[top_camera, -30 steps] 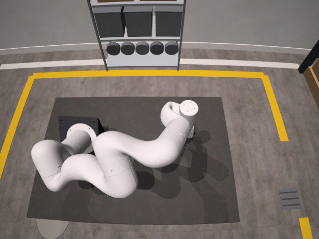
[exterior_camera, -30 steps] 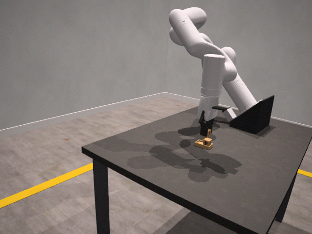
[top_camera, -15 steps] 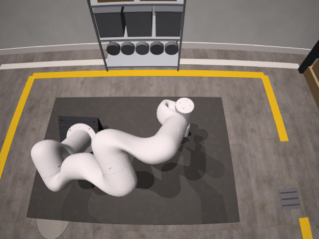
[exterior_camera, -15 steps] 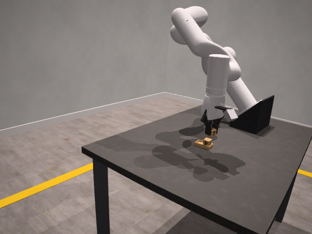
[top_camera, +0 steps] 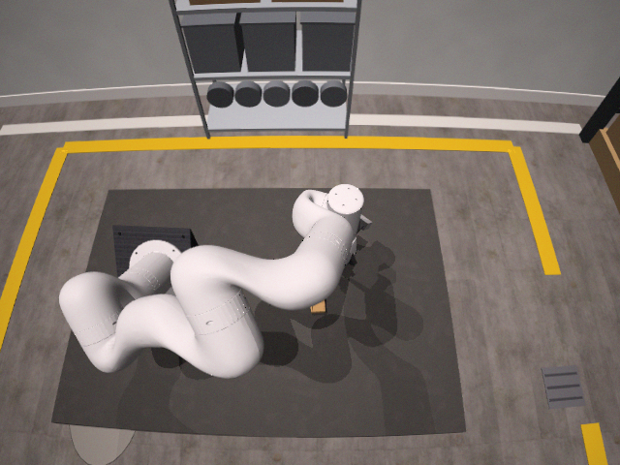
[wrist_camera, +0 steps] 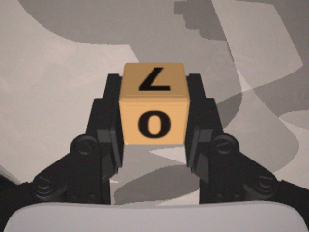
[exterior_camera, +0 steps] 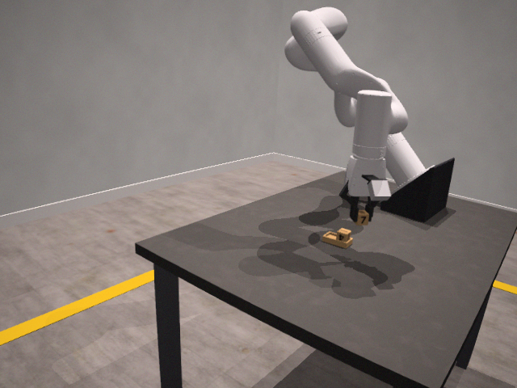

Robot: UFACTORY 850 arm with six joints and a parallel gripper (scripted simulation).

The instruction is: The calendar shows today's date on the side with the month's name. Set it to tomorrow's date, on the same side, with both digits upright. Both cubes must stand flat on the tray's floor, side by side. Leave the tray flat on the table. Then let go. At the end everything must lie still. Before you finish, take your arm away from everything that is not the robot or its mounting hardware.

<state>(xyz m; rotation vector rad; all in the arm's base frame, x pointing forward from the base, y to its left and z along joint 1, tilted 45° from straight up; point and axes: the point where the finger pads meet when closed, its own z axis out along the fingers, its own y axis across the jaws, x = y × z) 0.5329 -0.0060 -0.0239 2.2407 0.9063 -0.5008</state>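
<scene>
Right now the wooden tray is 12 cm below my hand, 8 cm to the right of it and 6 cm behind it. The rest, counted from my hand: calendar cube: 1 cm below.
</scene>
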